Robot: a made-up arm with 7 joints. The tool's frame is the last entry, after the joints.
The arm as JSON. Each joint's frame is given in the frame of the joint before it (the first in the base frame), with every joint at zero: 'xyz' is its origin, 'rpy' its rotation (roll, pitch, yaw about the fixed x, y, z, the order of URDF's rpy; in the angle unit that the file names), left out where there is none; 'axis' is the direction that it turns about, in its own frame. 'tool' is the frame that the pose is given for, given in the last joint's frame.
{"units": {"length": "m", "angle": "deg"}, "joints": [
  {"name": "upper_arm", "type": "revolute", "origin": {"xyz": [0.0, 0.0, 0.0]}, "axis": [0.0, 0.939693, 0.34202]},
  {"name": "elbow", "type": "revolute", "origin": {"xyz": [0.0, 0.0, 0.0]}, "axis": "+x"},
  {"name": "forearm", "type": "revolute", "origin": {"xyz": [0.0, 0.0, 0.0]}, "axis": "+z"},
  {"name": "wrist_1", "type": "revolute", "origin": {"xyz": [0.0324, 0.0, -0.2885]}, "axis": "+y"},
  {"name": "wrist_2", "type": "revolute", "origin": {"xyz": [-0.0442, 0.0, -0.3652]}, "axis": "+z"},
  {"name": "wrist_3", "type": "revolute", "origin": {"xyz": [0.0, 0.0, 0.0]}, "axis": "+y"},
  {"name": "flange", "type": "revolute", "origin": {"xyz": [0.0, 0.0, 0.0]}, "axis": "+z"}
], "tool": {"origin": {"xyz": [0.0, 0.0, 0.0]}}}
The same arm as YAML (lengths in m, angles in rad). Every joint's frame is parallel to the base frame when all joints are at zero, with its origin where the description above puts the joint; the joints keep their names.
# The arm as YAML. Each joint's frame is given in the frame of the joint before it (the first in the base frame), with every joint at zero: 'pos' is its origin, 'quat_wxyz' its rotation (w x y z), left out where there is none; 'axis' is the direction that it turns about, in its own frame. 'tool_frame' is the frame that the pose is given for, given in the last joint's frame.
length_unit: m
angle_unit: rad
joints:
  - joint: upper_arm
    pos: [0.0, 0.0, 0.0]
    axis: [0.0, 0.9397, 0.342]
  - joint: elbow
    pos: [0.0, 0.0, 0.0]
    axis: "+x"
  - joint: forearm
    pos: [0.0, 0.0, 0.0]
    axis: "+z"
  - joint: wrist_1
    pos: [0.0324, 0.0, -0.2885]
    axis: "+y"
  - joint: wrist_2
    pos: [-0.0442, 0.0, -0.3652]
    axis: "+z"
  - joint: wrist_3
    pos: [0.0, 0.0, 0.0]
    axis: "+y"
  - joint: flange
    pos: [0.0, 0.0, 0.0]
    axis: "+z"
tool_frame:
  pos: [0.0, 0.0, 0.0]

